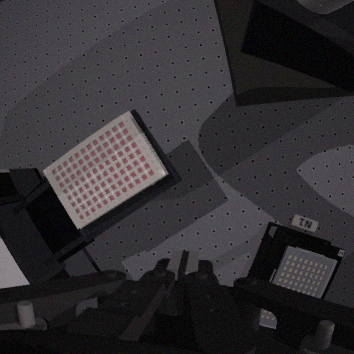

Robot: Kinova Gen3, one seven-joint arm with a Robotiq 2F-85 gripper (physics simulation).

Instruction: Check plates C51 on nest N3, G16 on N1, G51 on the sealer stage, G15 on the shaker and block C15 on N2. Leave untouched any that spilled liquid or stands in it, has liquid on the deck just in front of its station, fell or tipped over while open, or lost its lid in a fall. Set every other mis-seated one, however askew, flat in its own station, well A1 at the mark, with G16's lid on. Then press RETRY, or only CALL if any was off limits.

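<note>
A white plate [105, 172] with red wells lies at left on a dark station base [157, 145]. Its edges run roughly parallel to the base, whose dark border shows on the right and lower sides. No spill shows around it. Nest N1 [260, 262], with an upside-down N1 tag [305, 223], is at lower right. It holds a pale grey plate [307, 270] with yellowish wells; a wide black strip shows between the plate and the tag side. The gripper hides part of this plate, so its seating is unclear. My gripper [185, 267] is shut and empty, between the two stations.
A black machine part [37, 220] adjoins the white plate's station at left. A large dark box-like housing [295, 55] stands at upper right. The perforated deck [115, 95] lies between them, with overlapping shadows. A light grey surface [10, 265] shows at the left edge.
</note>
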